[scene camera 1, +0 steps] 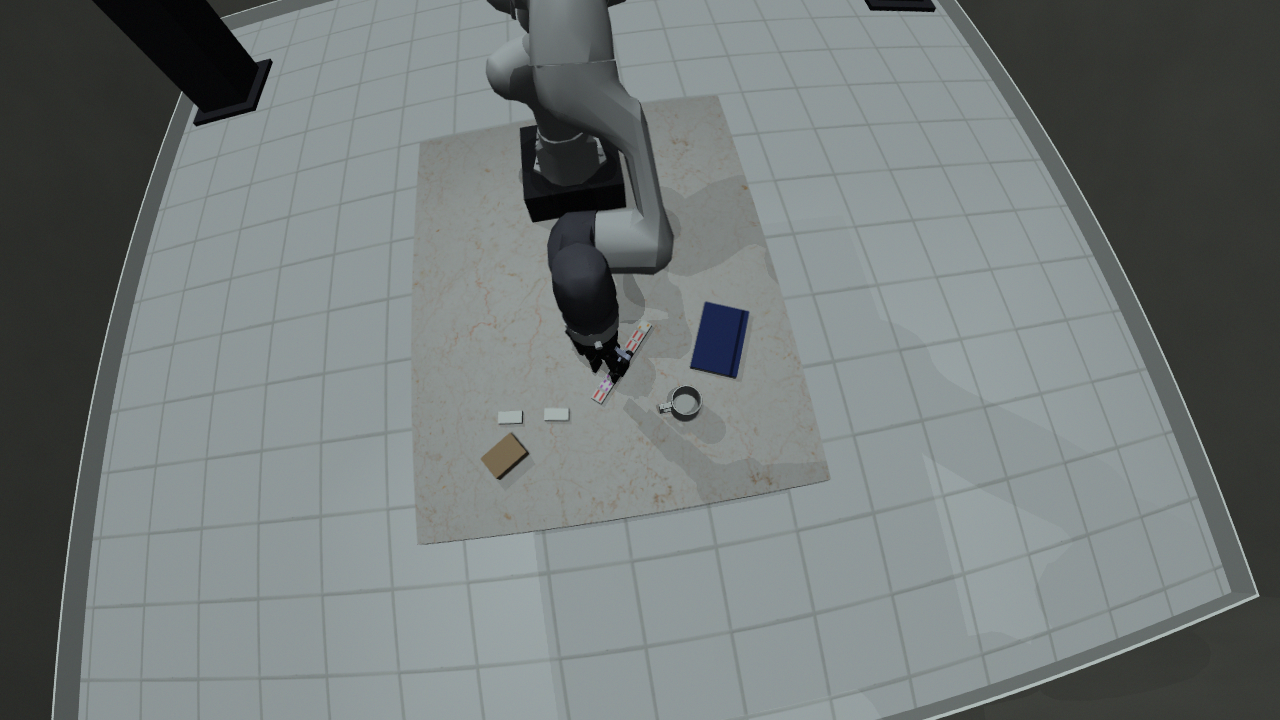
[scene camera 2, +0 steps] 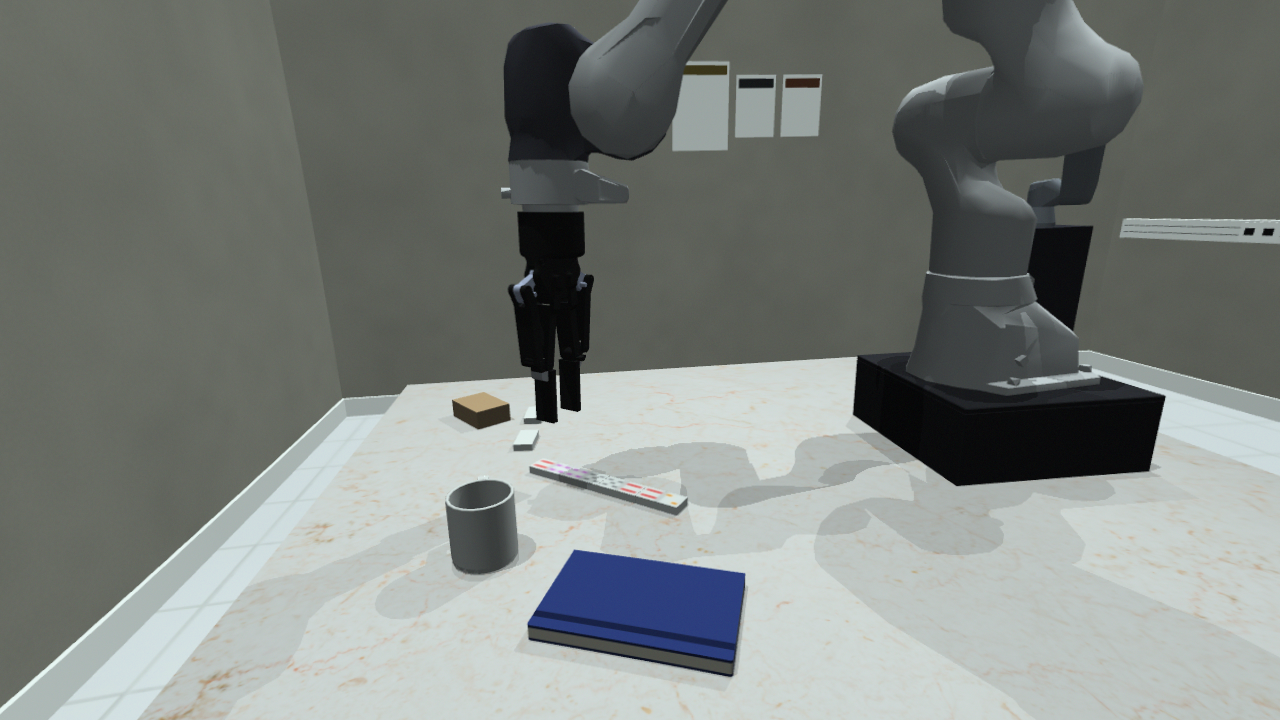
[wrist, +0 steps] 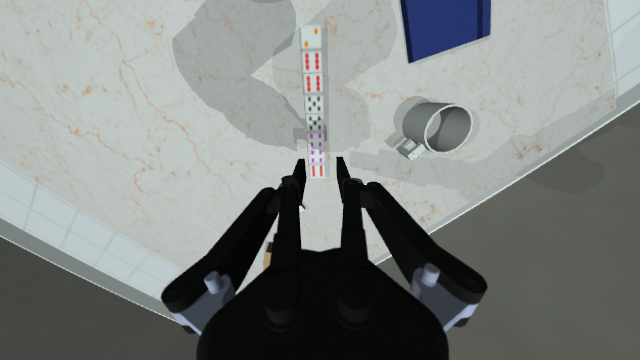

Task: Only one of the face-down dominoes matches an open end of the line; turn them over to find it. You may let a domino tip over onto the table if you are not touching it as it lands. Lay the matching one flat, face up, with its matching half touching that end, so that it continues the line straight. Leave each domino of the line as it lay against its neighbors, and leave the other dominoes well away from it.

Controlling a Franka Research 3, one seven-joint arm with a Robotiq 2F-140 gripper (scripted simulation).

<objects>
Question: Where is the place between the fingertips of my gripper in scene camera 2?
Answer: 559, 414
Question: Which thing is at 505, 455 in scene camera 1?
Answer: A brown block.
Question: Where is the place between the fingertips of my gripper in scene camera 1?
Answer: At 607, 372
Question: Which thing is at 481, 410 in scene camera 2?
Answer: A brown block.
</objects>
